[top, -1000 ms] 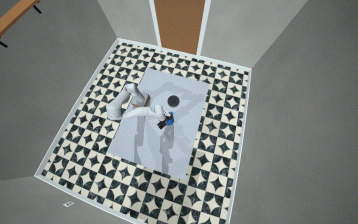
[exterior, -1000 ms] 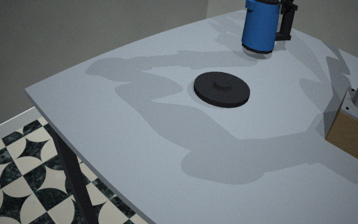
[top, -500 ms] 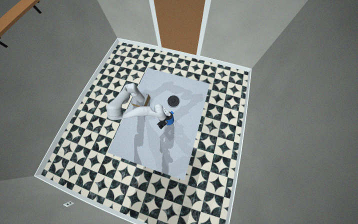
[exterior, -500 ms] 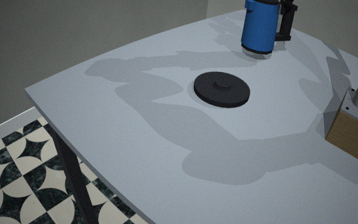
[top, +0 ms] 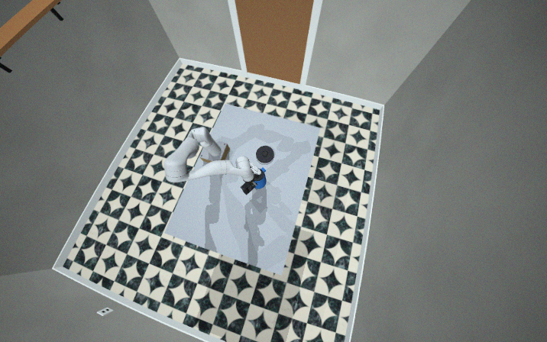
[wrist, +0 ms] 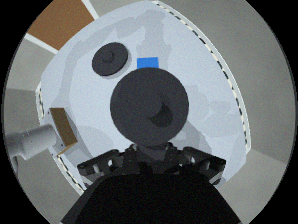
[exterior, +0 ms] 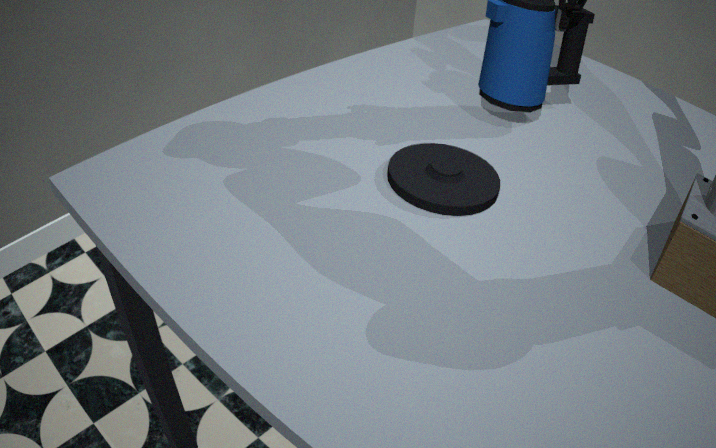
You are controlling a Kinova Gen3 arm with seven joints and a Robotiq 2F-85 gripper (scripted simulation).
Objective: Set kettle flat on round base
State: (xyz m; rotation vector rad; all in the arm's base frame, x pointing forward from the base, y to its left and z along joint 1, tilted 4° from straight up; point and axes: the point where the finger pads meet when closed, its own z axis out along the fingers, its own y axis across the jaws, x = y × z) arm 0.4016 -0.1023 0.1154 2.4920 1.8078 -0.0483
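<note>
The blue kettle is 5 cm below my hand, 2 cm to the left of it and 1 cm ahead of it. From my hand the other things lie so: round black base 30 cm to the left, 18 cm below, 6 cm behind.
</note>
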